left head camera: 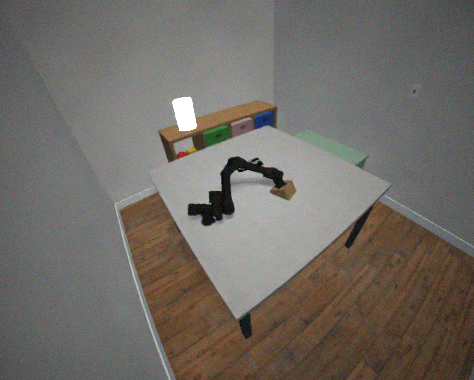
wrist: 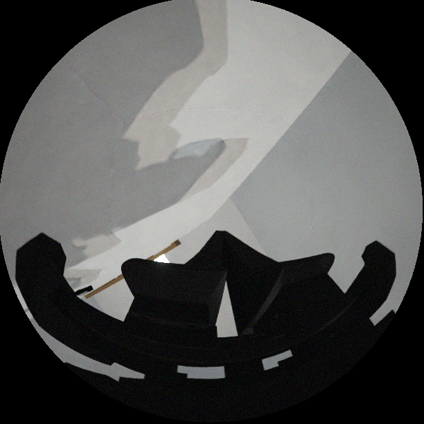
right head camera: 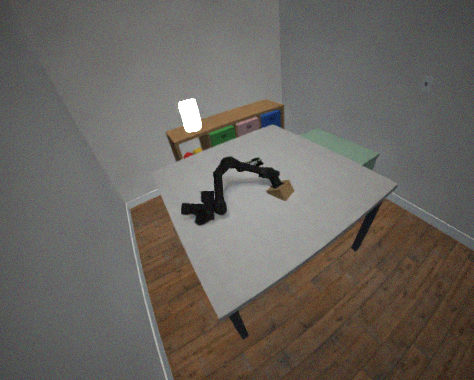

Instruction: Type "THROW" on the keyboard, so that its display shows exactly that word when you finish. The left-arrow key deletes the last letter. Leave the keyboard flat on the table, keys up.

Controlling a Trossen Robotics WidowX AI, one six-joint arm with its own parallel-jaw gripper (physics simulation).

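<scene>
The keyboard [left head camera: 257,161] [right head camera: 257,161] [wrist: 85,291] is small and dark with light parts, on the far half of the table beyond the arm, partly hidden by it in both head views. In the wrist view a small part of it shows at the lower left edge. Its keys and display text cannot be read. My gripper [left head camera: 190,209] [right head camera: 183,208] [wrist: 219,235] is shut and empty. It is raised near the table's left edge, well apart from the keyboard and pointing away from it, toward the walls.
My black arm arches from a wooden wedge [left head camera: 285,190] [right head camera: 282,190] on the grey table [left head camera: 280,250] [right head camera: 270,250]. Behind the table stand a wooden shelf [left head camera: 220,122] [right head camera: 225,119] with coloured bins, a glowing lamp [left head camera: 184,114] [right head camera: 190,115] and a green cabinet [left head camera: 332,145] [right head camera: 342,145].
</scene>
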